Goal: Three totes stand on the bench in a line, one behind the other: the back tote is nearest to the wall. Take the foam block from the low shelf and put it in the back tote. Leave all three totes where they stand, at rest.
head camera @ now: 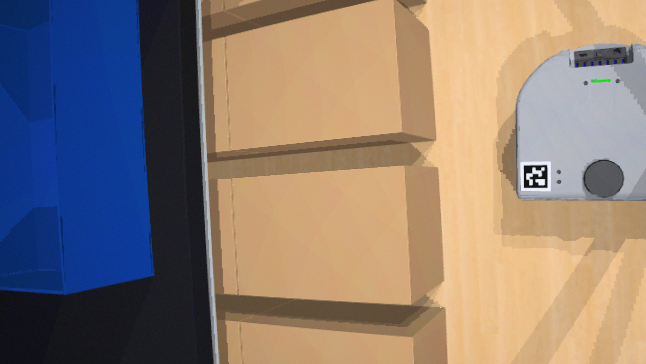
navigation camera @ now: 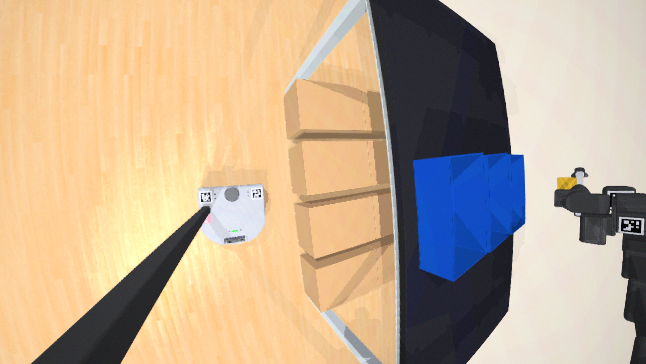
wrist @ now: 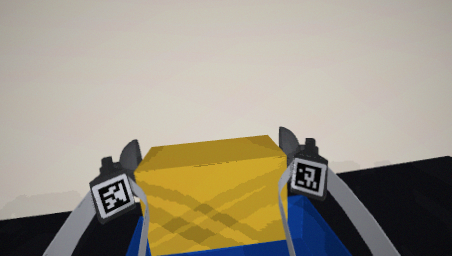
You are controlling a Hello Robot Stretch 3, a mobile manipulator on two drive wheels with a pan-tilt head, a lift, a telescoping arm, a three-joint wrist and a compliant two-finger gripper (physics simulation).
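Where they show: gripper, fingertip midpoint: (wrist: 211, 151); robot's base at its link origin: (head camera: 601, 176) (navigation camera: 231, 193).
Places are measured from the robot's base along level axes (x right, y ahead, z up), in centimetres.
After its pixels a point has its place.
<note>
The yellow foam block (navigation camera: 566, 183) @(x 84.4, y 0.5, z 117.3 cm) (wrist: 215, 205) @(x 84.4, y -2.3, z 118.3 cm) is between the two fingers of my gripper (navigation camera: 568, 184) (wrist: 211, 151) @(x 88.7, y -2.3, z 120.1 cm), which is shut on it and holds it in the air. In the navigation view the block shows against the wall, to the right of the totes. Three blue totes stand in a line on the bench: the front tote (head camera: 100, 150) @(x 42.7, y -3.0, z 96.9 cm) (navigation camera: 435, 215) @(x 42.8, y -4.6, z 96.9 cm), the middle tote (navigation camera: 497, 172) @(x 84.6, y 4.7, z 97.7 cm) and the back tote (navigation camera: 518, 185) @(x 107.6, y -1.7, z 98.9 cm). In the wrist view part of a blue tote (wrist: 317, 230) @(x 102.3, y -18.3, z 98.3 cm) shows below and behind the block; which tote cannot be told. The gripper does not show in the head view.
The black bench (head camera: 170, 320) @(x 39.7, y 13.5, z 91.4 cm) (navigation camera: 445, 75) @(x 63.9, y 38.5, z 91.4 cm) (wrist: 400, 200) @(x 115.0, y -45.3, z 91.4 cm) stands before the pale wall (navigation camera: 575, 90) @(x 128.2, y 38.8, z 119.1 cm) (wrist: 215, 65) @(x 130.4, y -4.9, z 125.0 cm). Several cardboard boxes (head camera: 320, 85) @(x 57.3, y -21.0, z 27.0 cm) (navigation camera: 345, 162) @(x 63.2, y 14.6, z 27.1 cm) stand below its front edge. My base (head camera: 565, 130) @(x 7.1, y -9.4, z 16.0 cm) (navigation camera: 232, 212) @(x -0.4, y -9.1, z 16.0 cm) is on the wooden floor. My arm (navigation camera: 637, 260) @(x 48.0, y -8.7, z 128.8 cm) reaches in at right.
</note>
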